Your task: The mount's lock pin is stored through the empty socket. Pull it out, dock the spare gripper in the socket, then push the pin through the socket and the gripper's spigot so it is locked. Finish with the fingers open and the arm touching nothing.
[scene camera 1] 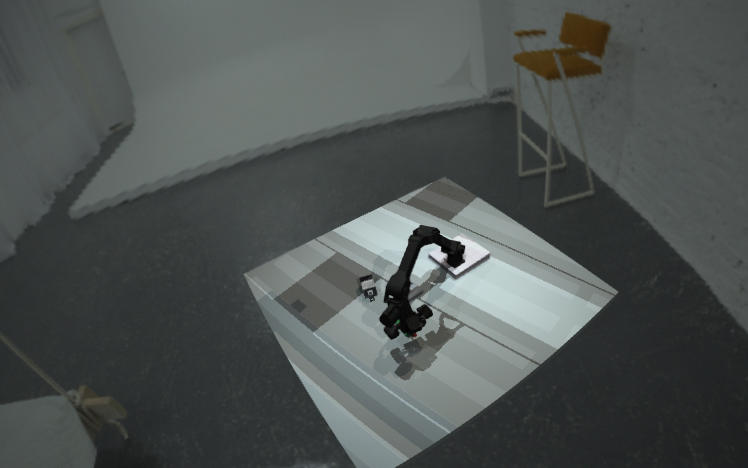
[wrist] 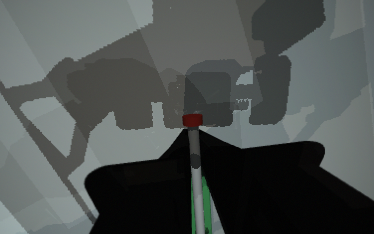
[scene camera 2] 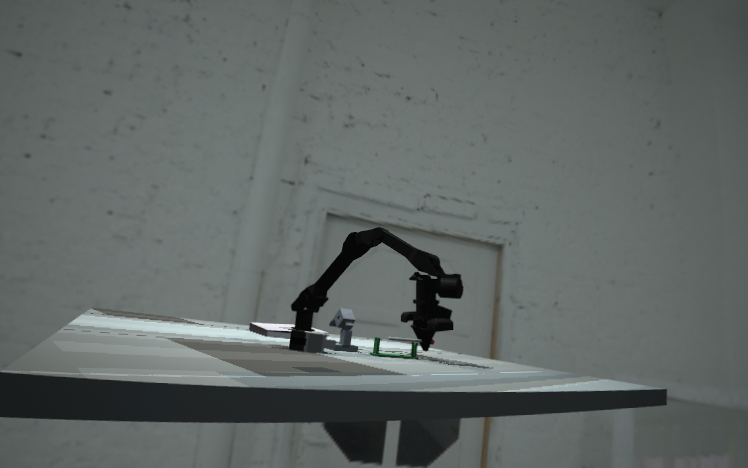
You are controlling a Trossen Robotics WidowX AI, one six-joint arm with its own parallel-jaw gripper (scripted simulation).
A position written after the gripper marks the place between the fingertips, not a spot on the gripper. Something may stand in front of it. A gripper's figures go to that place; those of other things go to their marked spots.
The gripper [scene camera 2: 425, 350] is 124 cm from the lens. A spare gripper [scene camera 2: 306, 341]: 102 cm from the lens.
